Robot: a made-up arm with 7 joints. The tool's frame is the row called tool. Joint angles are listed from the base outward.
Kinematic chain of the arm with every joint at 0, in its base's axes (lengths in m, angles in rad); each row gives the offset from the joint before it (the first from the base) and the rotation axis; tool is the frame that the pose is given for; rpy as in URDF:
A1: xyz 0 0 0.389 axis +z
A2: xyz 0 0 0 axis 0 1 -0.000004
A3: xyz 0 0 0.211 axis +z
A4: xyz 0.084 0 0 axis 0 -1 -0.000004
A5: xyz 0.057 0 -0.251 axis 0 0.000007 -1
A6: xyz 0 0 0 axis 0 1 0.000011
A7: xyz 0.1 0 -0.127 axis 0 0.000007 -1
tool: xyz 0 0 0 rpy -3.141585 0 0
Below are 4 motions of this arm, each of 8 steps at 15 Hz.
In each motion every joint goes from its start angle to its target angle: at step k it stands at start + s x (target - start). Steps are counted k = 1, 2, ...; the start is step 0. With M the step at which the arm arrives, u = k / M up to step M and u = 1 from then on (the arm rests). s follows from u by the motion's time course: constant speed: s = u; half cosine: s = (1 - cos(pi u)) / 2; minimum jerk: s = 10 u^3 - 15 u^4 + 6 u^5.
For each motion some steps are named. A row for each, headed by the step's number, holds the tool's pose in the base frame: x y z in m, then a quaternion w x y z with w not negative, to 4 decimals.
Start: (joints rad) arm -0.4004 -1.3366 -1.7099 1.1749 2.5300 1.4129 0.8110
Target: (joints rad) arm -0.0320 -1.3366 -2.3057 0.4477 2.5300 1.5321 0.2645
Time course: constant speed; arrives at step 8
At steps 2, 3, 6, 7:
2: -0.2854 -0.4041 0.3506 0.8048 0.4189 -0.2533 -0.3355
3: -0.2387 -0.4092 0.3130 0.7882 0.4759 -0.2244 -0.3192
6: -0.0999 -0.3794 0.2210 0.7247 0.6263 -0.1209 -0.2605
7: -0.0570 -0.3567 0.1992 0.6995 0.6688 -0.0820 -0.2380

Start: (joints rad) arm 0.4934 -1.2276 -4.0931 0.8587 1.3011 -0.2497 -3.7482
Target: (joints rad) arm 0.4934 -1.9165 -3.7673 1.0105 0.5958 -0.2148 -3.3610
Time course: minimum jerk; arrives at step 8
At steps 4, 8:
4: -0.2779 0.2908 0.1485 0.5123 -0.8544 0.0852 0.0145
8: -0.1873 0.2755 0.0162 0.4685 -0.8665 -0.0702 -0.1573

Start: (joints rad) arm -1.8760 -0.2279 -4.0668 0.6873 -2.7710 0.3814 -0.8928
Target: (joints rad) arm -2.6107 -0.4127 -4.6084 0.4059 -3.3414 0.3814 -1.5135
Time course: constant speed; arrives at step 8
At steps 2, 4, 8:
2: 0.3116 -0.0153 0.2343 0.3232 -0.4090 0.8008 -0.2950
4: 0.2636 -0.1223 0.2294 0.1996 -0.4192 0.8066 -0.3660
8: 0.0887 -0.2439 0.2379 0.0621 0.4265 -0.8198 0.3771

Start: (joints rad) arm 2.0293 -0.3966 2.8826 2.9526 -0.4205 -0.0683 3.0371
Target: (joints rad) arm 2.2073 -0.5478 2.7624 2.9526 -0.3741 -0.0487 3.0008
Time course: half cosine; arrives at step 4
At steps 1, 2, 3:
1: 0.1567 -0.2082 0.9366 0.5653 0.0438 0.2681 -0.7789
2: 0.1832 -0.2252 0.9221 0.5684 0.0379 0.2969 -0.7664
3: 0.2118 -0.2389 0.9060 0.5706 0.0291 0.3252 -0.7535

